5 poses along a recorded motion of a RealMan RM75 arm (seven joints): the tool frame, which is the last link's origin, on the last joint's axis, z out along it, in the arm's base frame.
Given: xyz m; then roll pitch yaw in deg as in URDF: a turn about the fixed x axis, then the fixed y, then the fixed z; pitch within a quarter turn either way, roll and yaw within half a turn.
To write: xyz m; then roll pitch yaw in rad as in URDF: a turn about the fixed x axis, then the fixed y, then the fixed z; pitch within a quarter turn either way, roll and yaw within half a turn. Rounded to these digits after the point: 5 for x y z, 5 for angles.
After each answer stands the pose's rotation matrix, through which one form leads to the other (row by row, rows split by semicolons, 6 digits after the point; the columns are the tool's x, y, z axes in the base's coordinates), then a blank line. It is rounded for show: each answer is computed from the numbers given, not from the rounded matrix.
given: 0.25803, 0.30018, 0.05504, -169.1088, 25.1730, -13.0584
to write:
0.25803, 0.30018, 0.05504, -2.95151, 0.43935, -0.22791
0.881624 -0.300164 -0.364199; -0.204486 -0.938435 0.278433; -0.425353 -0.171000 -0.888726

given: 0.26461, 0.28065, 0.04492, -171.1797, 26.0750, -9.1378
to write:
0.26461, 0.28065, 0.04492, -2.98765, 0.45509, -0.15948
0.886820 -0.223474 -0.404486; -0.142646 -0.964930 0.220369; -0.439547 -0.137729 -0.887597

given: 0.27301, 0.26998, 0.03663, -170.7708, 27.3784, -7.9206
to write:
0.27301, 0.26998, 0.03663, -2.98051, 0.47784, -0.13824
0.879517 -0.209068 -0.427481; -0.122365 -0.967475 0.221404; -0.459865 -0.142419 -0.876493

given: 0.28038, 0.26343, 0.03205, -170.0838, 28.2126, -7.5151
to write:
0.28038, 0.26343, 0.03205, -2.96852, 0.49240, -0.13116
0.873630 -0.209545 -0.439159; -0.115250 -0.965952 0.231634; -0.472745 -0.151749 -0.868035

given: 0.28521, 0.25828, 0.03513, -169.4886, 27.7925, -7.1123
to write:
0.28521, 0.25828, 0.03513, -2.95813, 0.48507, -0.12413
0.877835 -0.206145 -0.432331; -0.109532 -0.965121 0.237790; -0.466271 -0.161386 -0.869797

